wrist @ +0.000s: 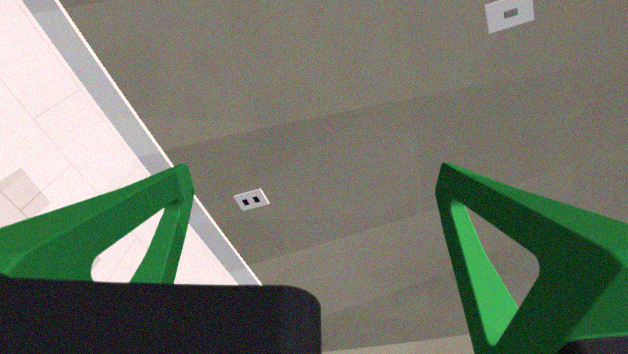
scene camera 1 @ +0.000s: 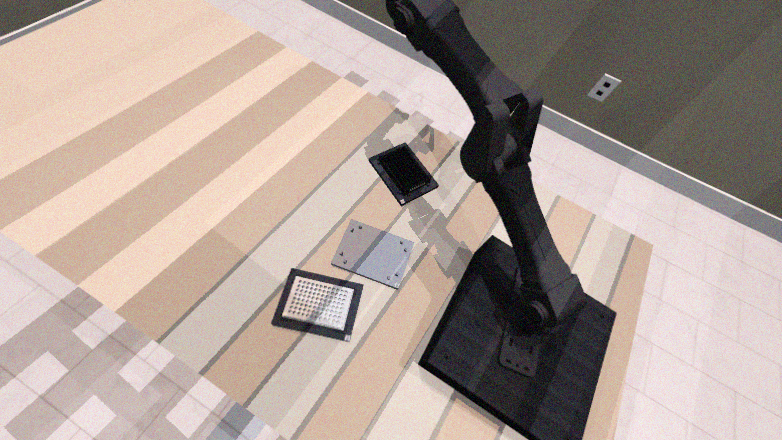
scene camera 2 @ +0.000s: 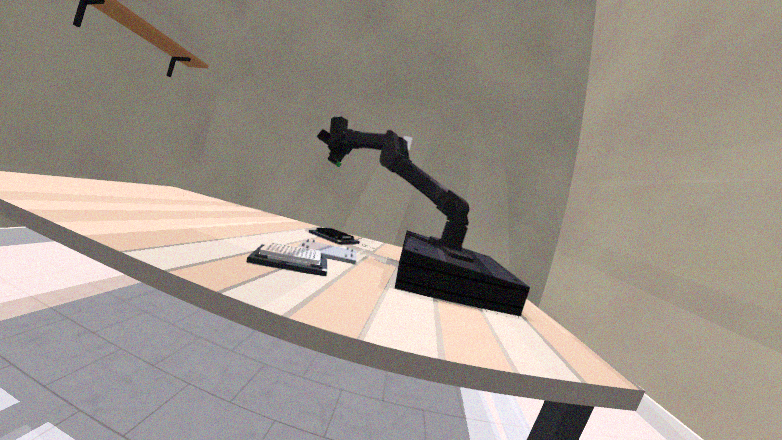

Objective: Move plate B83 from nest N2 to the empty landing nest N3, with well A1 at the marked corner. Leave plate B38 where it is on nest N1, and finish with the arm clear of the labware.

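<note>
A white 96-well plate [scene camera 1: 318,302] [scene camera 2: 289,252] sits flat in a dark nest [scene camera 1: 311,328] [scene camera 2: 287,267]. A black plate [scene camera 1: 404,168] [scene camera 2: 334,234] sits in another dark nest [scene camera 1: 387,176]. Both dark nests have a small pale mark at one corner. An empty silver nest [scene camera 1: 377,256] [scene camera 2: 341,253] with small upright pins lies between them. No plate or nest labels are readable, so I cannot tell which plate is B83. My gripper [wrist: 314,177] [scene camera 2: 334,162] is open and empty, high above the table. Its green fingers face the wall and floor in the wrist view; it is outside scene camera 1's view.
The arm's black base [scene camera 1: 470,350] [scene camera 2: 459,279] stands on the striped wooden table [scene camera 1: 180,240] [scene camera 2: 339,306], right of the nests. A wall outlet [scene camera 1: 604,87] [wrist: 251,199] shows behind. A wooden shelf [scene camera 2: 147,32] hangs on the wall at upper left in scene camera 2.
</note>
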